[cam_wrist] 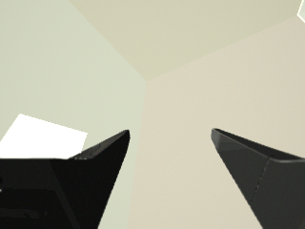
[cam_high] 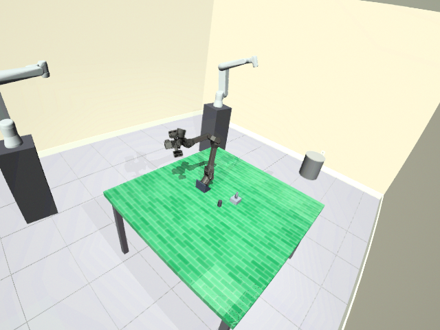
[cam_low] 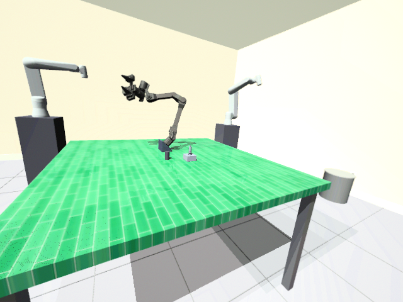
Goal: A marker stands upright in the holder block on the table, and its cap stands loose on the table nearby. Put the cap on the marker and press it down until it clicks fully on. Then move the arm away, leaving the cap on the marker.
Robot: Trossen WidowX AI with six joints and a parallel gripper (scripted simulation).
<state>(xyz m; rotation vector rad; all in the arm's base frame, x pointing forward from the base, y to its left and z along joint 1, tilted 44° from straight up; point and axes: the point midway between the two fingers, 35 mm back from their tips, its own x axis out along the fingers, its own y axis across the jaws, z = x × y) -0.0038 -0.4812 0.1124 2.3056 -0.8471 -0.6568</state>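
Now: the dark cylindrical cap 440 mm below my gripper tip, 260 mm to the left of it and 260 mm ahead of it. From my gripper tip the other things lie so: light grey holder block 450 mm below, 400 mm to the left, 300 mm ahead.
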